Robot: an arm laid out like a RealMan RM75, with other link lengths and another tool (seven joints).
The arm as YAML. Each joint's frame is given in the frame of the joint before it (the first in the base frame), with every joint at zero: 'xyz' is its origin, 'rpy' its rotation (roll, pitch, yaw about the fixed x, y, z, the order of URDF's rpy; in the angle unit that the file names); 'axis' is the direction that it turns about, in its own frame. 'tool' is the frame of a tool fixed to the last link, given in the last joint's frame.
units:
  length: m
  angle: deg
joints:
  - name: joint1
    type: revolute
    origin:
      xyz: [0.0, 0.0, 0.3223]
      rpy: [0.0, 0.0, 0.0]
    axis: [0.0, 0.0, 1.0]
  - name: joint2
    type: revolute
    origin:
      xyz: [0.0, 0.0, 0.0]
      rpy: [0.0, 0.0, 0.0]
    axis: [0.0, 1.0, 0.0]
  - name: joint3
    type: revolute
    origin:
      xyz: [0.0, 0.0, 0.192]
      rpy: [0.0, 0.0, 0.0]
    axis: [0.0, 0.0, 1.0]
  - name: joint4
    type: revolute
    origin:
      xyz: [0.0, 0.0, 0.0]
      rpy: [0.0, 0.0, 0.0]
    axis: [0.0, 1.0, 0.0]
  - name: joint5
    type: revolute
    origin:
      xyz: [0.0, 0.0, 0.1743]
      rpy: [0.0, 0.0, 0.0]
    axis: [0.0, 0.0, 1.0]
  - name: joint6
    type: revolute
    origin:
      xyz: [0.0, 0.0, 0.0]
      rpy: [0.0, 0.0, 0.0]
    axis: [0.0, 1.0, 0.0]
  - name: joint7
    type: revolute
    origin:
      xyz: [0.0, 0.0, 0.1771]
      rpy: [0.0, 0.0, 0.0]
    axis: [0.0, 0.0, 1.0]
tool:
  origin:
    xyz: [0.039, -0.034, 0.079]
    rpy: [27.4, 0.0, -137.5]
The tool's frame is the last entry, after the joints.
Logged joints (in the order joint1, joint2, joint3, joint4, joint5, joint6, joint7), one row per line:
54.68 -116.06 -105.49 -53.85 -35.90 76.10 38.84
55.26 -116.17 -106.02 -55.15 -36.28 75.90 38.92
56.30 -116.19 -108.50 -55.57 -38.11 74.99 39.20
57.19 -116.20 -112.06 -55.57 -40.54 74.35 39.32
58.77 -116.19 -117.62 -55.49 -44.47 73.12 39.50
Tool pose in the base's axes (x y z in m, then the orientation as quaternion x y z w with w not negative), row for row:
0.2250 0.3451 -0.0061 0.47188 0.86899 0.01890 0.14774
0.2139 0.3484 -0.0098 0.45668 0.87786 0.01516 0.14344
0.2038 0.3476 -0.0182 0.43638 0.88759 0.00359 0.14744
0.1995 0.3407 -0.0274 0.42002 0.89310 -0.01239 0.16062
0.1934 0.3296 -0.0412 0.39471 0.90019 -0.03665 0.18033
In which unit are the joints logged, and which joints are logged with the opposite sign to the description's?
The joints are logged in degrees. Opposite sign: joint2, joint5, joint7.
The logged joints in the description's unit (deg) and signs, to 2 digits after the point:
54.68 116.06 -105.49 -53.85 35.90 76.10 -38.84
55.26 116.17 -106.02 -55.15 36.28 75.90 -38.92
56.30 116.19 -108.50 -55.57 38.11 74.99 -39.20
57.19 116.20 -112.06 -55.57 40.54 74.35 -39.32
58.77 116.19 -117.62 -55.49 44.47 73.12 -39.50

